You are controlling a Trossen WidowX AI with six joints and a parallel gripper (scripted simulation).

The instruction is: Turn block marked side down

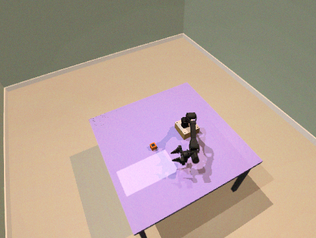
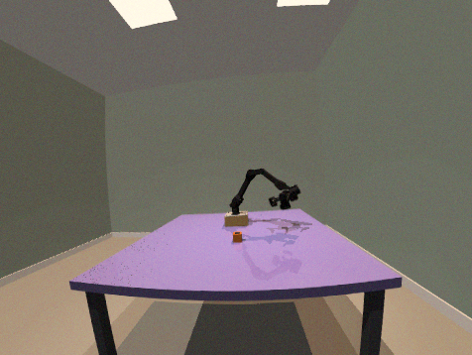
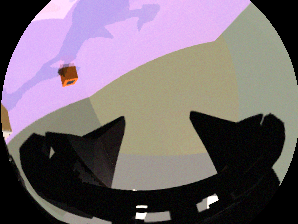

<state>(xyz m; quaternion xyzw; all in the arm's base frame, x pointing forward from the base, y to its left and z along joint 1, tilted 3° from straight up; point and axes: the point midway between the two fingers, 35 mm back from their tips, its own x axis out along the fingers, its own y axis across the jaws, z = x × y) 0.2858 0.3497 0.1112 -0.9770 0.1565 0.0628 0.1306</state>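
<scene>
My gripper tip is now 27 cm to the left of the block, 18 cm above it and 6 cm short of it.
</scene>
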